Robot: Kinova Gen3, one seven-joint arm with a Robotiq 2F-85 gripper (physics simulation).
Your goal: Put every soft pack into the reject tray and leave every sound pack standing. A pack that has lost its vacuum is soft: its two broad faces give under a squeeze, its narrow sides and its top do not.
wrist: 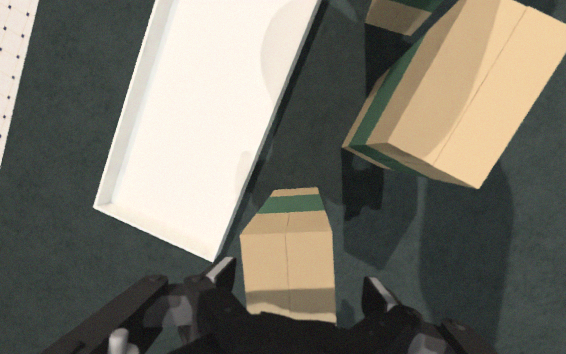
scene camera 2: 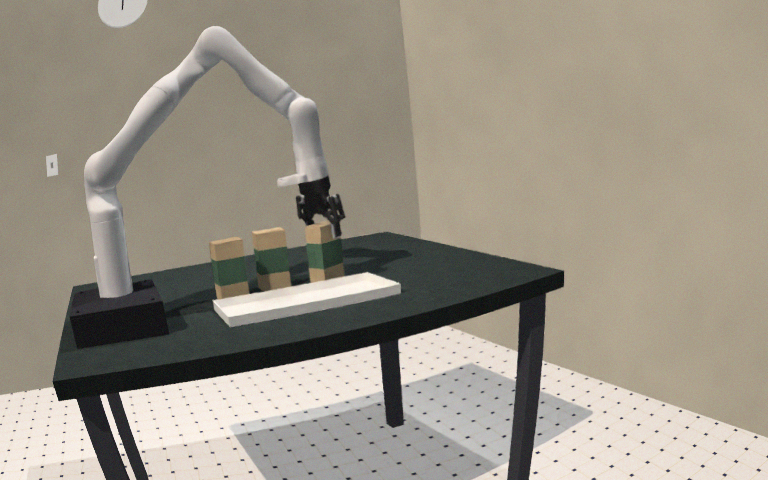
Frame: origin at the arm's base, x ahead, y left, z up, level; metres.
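Seen in the pictures: gripper, fingertip midpoint: (wrist: 297,281) (scene camera 2: 324,236); arm's base, link origin: (scene camera 2: 117,292).
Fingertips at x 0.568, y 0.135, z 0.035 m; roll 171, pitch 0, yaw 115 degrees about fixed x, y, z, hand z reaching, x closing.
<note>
Offsets run from my fingertips to a thing's top centre. Level surfaces: height alone.
Three tan packs with green bands stand upright on the table. The right pack {dx -0.005, dy -0.006, dz +0.032 m} (scene camera 2: 324,254) (wrist: 289,262) stands between the spread fingers of my open gripper (scene camera 2: 324,226) (wrist: 297,281). The fingers are at its top, one off each broad face, with gaps beside it in the wrist view. The middle pack {dx -0.139, dy +0.011, dz +0.032 m} (scene camera 2: 271,260) (wrist: 465,95) and the left pack {dx -0.258, dy -0.041, dz +0.032 m} (scene camera 2: 229,270) (wrist: 397,17) stand apart from it; the left one is cut off in the wrist view. The white reject tray {dx -0.109, dy -0.166, dz -0.086 m} (scene camera 2: 311,308) (wrist: 200,125) is empty. Softness cannot be seen. The right pack's near end is partly hidden by the gripper in the wrist view.
The tray lies alongside the row of packs, its end corner close to one finger in the wrist view. The middle pack stands up beyond the other finger's side. The dark table {dz -0.108 m} (scene camera 2: 453,277) carries the arm's black base block (scene camera 2: 120,322) at the left.
</note>
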